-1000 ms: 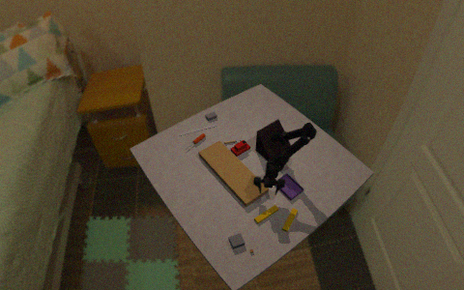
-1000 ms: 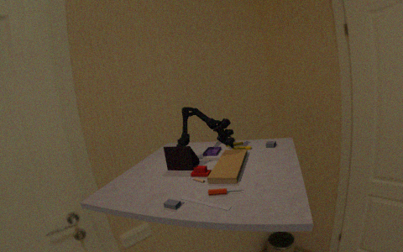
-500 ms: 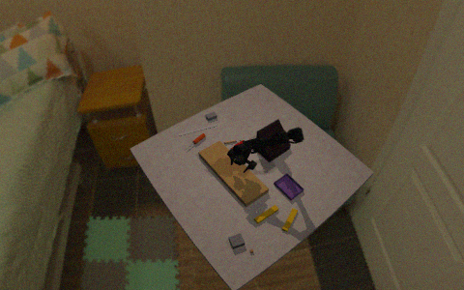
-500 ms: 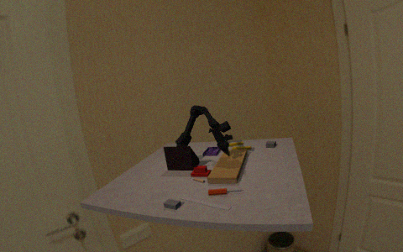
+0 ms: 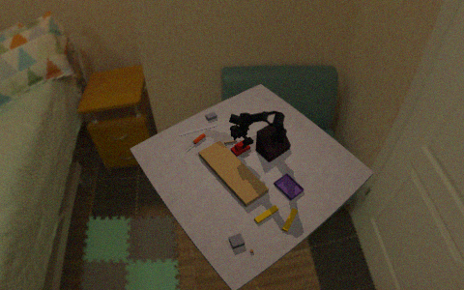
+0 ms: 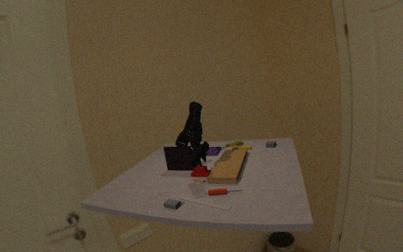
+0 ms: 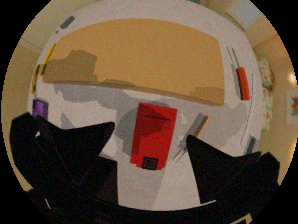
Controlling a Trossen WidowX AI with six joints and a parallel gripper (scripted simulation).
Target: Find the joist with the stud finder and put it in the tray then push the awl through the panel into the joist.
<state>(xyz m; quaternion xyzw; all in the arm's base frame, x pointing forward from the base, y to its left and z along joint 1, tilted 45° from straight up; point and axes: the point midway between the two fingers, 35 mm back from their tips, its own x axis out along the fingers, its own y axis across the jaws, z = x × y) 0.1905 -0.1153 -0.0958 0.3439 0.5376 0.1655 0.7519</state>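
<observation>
Right now my gripper tip is 4 cm past the red stud finder and 3 cm above it. Also, from my gripper tip: orange-handled tool: 27 cm to the right, 19 cm ahead, 6 cm below; then awl: 9 cm to the right, 7 cm below, 5 cm behind; then thin white strip: 37 cm to the right, 7 cm below, 6 cm ahead.
</observation>
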